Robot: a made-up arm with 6 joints.
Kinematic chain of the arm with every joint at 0, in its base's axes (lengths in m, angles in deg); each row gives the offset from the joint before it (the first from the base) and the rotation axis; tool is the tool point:
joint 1: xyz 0 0 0.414 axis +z
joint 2: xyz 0.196 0 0 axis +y
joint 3: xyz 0 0 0.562 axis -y
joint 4: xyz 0 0 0.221 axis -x
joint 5: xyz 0.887 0 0 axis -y
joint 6: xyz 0.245 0 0 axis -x
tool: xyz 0 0 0
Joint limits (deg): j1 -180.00..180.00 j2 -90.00..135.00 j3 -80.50..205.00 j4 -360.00..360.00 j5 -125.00..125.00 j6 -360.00..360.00
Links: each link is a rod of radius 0.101 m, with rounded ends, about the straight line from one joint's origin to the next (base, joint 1, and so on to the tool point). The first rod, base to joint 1, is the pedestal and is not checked.
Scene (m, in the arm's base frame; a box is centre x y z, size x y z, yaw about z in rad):
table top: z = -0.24
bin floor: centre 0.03 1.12 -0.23 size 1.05 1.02 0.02 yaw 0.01
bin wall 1: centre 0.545 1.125 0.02 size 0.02 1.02 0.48 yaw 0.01
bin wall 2: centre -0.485 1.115 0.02 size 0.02 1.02 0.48 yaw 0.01
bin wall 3: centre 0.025 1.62 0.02 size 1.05 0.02 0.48 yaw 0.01
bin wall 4: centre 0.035 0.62 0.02 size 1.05 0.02 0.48 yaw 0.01
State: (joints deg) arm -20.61 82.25 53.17 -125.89 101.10 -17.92
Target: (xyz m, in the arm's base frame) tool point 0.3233 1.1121 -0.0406
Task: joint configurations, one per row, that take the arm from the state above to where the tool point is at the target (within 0.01 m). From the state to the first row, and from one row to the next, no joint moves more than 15 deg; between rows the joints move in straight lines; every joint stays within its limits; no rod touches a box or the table.
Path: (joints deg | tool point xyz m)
1: -6.47 75.04 45.69 -129.68 104.51 -17.92 | 1.4626 -0.3496 0.2150
2: 7.68 67.83 38.22 -133.47 107.93 -17.92 | 1.4616 0.0264 0.2778
3: 21.82 60.62 30.74 -137.25 111.34 -17.92 | 1.3611 0.3781 0.3386
4: 35.96 53.41 23.27 -141.04 114.76 -17.92 | 1.1746 0.6793 0.3967
5: 50.11 46.20 15.79 -144.83 118.17 -17.92 | 0.9223 0.9095 0.4509
6: 64.25 38.99 8.31 -148.62 121.59 -17.92 | 0.6296 1.0552 0.5006
7: 78.39 31.78 0.84 -152.40 125.00 -17.92 | 0.3234 1.1121 0.5450
8: 78.60 45.23 4.81 -151.34 124.21 -17.92 | 0.3311 1.1507 0.3569
9: 78.81 58.68 8.79 -150.27 123.42 -17.92 | 0.3312 1.1515 0.1589
10: 79.02 72.12 12.77 -149.21 122.63 -17.92 | 0.3234 1.1121 -0.0406

